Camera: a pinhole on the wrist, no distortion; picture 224 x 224 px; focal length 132.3 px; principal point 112.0 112.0 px. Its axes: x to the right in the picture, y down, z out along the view. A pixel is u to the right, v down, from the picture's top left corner.
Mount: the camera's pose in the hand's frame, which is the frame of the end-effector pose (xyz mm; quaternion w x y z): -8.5 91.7 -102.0 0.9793 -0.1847 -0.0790 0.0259
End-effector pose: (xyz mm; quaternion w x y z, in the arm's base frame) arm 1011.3 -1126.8 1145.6 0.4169 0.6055 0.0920 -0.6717
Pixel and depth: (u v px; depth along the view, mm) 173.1 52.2 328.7
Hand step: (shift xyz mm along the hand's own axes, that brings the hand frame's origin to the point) 90.4 83.1 276.6
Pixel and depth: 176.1 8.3 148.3
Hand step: 40.5 42.3 87.3
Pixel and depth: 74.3 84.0 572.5
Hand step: -260.8 170.7 444.9
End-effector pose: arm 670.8 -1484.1 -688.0 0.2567 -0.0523 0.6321 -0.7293
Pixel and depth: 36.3 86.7 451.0
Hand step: -335.2 152.1 306.7
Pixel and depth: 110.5 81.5 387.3
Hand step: -74.5 146.8 286.1
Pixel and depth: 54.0 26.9 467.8
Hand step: -281.1 -37.4 408.4
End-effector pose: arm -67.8 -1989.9 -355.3 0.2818 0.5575 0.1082 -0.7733
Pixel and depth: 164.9 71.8 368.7
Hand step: 78.7 131.1 299.3
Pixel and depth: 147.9 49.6 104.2
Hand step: 3.3 85.5 15.9
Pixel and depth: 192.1 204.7 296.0
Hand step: 115.1 404.9 120.3
